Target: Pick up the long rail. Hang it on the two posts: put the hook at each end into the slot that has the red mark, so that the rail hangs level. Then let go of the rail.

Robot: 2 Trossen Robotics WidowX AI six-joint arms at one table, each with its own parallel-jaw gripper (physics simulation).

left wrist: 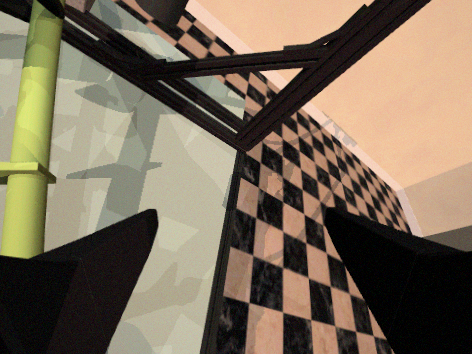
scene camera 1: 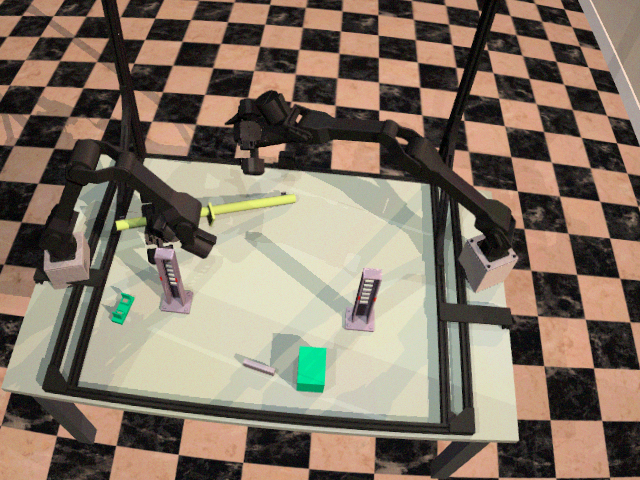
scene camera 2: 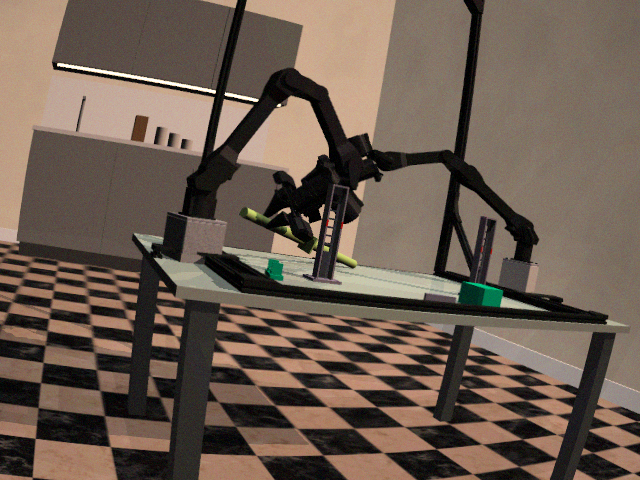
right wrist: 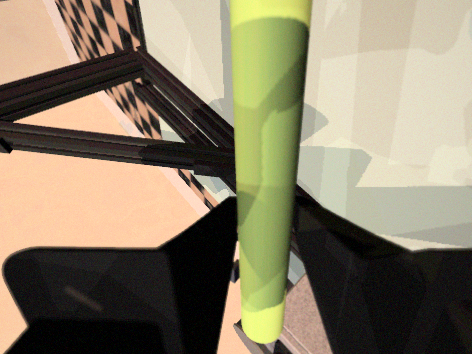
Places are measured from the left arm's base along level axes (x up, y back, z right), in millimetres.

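Pixels of known places: left gripper, fingertip midpoint: (left wrist: 242,216) (scene camera 1: 226,142); right gripper, fingertip midpoint: (left wrist: 51,19) (scene camera 1: 146,220) (scene camera 2: 264,223) (right wrist: 264,205); left arm's base, origin of the base link: (scene camera 1: 493,248) (scene camera 2: 521,261); right arm's base, origin of the base link: (scene camera 1: 63,250) (scene camera 2: 196,216).
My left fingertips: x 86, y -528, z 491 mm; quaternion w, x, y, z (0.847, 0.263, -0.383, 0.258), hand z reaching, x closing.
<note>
Ahead of a thing's pixels: the offset from my left fingertips to its top centre.
The long yellow-green rail (scene camera 1: 253,204) (scene camera 2: 346,259) (left wrist: 32,120) (right wrist: 267,125) is held tilted above the table, its left end higher in scene camera 2. My right gripper (scene camera 1: 149,223) (scene camera 2: 269,220) (right wrist: 264,205) is shut on it near that end. A collar sits near its middle. My left gripper (scene camera 1: 235,135) (left wrist: 242,216) is open and empty near the far table edge; the rail lies outside its fingers. One pinkish post (scene camera 1: 175,303) (scene camera 2: 323,279) stands at the left, the other post @[dx +19, dy +163, dz -494 mm] (scene camera 1: 360,324) (scene camera 2: 478,253) at the right. Both have red slot marks. The hooks are not clear.
A green block @[dx -146, dy -3, dz -579 mm] (scene camera 1: 311,369) (scene camera 2: 480,294) stands near the front, beside a small pale bar @[dx -177, dy -109, dz -524 mm] (scene camera 1: 258,366) (scene camera 2: 439,298). A green bracket @[dx -162, dy -369, dz -261 mm] (scene camera 1: 123,308) (scene camera 2: 274,269) lies left of the left post. A black frame (scene camera 1: 258,415) borders the work area, with uprights at the back.
</note>
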